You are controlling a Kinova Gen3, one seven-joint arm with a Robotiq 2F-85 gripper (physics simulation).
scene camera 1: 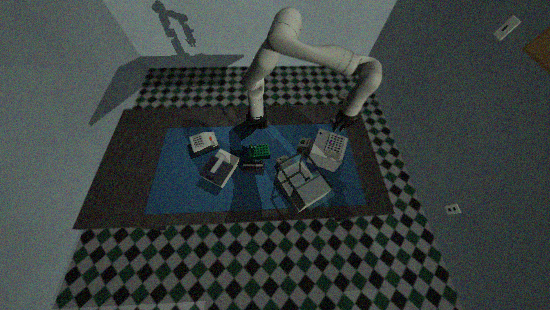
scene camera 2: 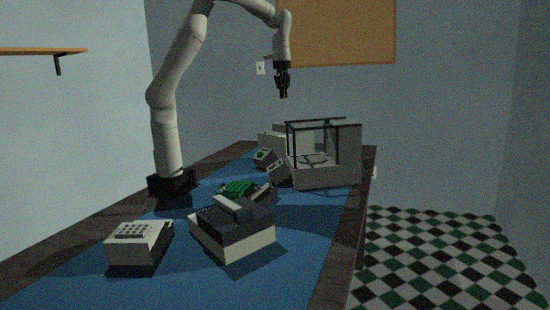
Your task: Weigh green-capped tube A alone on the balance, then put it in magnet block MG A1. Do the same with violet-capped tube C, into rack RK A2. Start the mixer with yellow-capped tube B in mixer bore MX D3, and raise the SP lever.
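Seen in the pictures: gripper, fingertip midpoint: (scene camera 1: 336, 131) (scene camera 2: 283, 98); arm's base at its link origin: (scene camera 1: 256, 114) (scene camera 2: 170, 173).
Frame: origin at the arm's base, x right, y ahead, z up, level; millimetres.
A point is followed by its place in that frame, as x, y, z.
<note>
My gripper (scene camera 1: 341, 128) {-447, 260, 222} (scene camera 2: 283, 96) {-447, 260, 222} is narrowly open and empty, pointing down high above the far right end of the table. In scene camera 1 it shows behind the grey right-hand device (scene camera 1: 325, 159) {-431, 340, 52}, whose top has a grid of holes and a small violet spot (scene camera 1: 331, 142) {-451, 266, 120}. The balance (scene camera 1: 314, 191) {-336, 556, 146} (scene camera 2: 327, 177) {-213, 527, -28} has a dark-framed shield. The green rack (scene camera 1: 260, 151) {-46, 264, -44} (scene camera 2: 239, 188) {-36, 280, -33} lies mid-table, with a dark block (scene camera 1: 253, 166) {-15, 377, -27} beside it, possibly the magnet block. Tubes A, B and C and the SP lever cannot be made out clearly.
A white box with a grid and red spot (scene camera 1: 202, 142) {314, 250, 4} (scene camera 2: 134, 251) {376, 279, -23} stands left. A dark-topped device (scene camera 1: 220, 168) {165, 420, 17} (scene camera 2: 250, 242) {220, 485, -34} stands beside it. Small grey boxes (scene camera 1: 304, 143) (scene camera 2: 278, 171) stand near the balance. Its tall frame (scene camera 2: 337, 145) {-240, 554, 82} rises below the gripper's height.
</note>
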